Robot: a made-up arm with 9 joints. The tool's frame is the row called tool.
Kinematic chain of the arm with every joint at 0, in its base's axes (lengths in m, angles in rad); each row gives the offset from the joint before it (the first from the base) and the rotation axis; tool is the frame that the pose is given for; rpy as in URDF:
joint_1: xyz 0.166 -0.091 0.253 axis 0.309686 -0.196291 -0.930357
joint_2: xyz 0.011 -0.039 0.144 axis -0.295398 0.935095 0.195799
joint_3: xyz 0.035 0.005 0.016 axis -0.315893 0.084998 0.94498
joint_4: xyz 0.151 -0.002 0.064 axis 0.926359 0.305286 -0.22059
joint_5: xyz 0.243 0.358 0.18 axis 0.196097 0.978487 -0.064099
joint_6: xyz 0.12 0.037 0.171 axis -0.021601 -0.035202 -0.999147
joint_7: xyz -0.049 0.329 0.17 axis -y
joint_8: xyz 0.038 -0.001 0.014 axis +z
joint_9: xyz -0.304 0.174 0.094 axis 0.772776 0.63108 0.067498
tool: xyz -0.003 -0.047 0.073 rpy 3.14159 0 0
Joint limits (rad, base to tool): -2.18..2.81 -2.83..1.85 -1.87..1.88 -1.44..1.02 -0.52..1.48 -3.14..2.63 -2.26..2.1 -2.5..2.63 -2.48..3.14
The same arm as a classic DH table. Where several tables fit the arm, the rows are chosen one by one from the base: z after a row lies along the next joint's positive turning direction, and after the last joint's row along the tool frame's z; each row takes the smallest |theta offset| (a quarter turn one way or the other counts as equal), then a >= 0, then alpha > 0; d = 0 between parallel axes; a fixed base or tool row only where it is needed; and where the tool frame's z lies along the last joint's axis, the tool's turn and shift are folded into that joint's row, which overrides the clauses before.
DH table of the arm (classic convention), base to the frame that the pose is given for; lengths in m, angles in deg. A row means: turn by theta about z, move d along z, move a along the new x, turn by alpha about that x. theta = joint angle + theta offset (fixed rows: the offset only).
base (fixed): a 0.0120  alpha 158.49  d 0.7324  theta0 57.63
joint_1: a 0.0384  alpha 117.21  d 0.3532  theta0 45.25
joint_2: a 0.0383  alpha 69.03  d -0.0904  theta0 -1.77
joint_3: a 0.0673  alpha -118.37  d 0.0993  theta0 -80.29
joint_4: a 0.2368  alpha 60.36  d 0.3065  theta0 -75.18
joint_5: a 0.1079  alpha -88.55  d 0.3718  theta0 78.24
joint_6: a -0.0527  alpha -87.98  d -0.3451  theta0 -11.39
joint_7: a 0.0380  alpha -90.00  d -0.3221  theta0 1.24
joint_8: a -0.3271  alpha -86.13  d 0.1165  theta0 -50.76
joint_9: a 0.0345  alpha -93.87  d -0.1578  theta0 0.00
tool (fixed): a 0.0000  alpha 0.00  d -0.0752  theta0 -50.76
Joint limits (deg, base to tool): -124.90..161.00 -162.15..106.00 -107.14..107.72 -82.51..58.44 -29.79..84.80 -179.91..150.69 -129.49..120.32 -143.24..150.69 -142.09..179.91

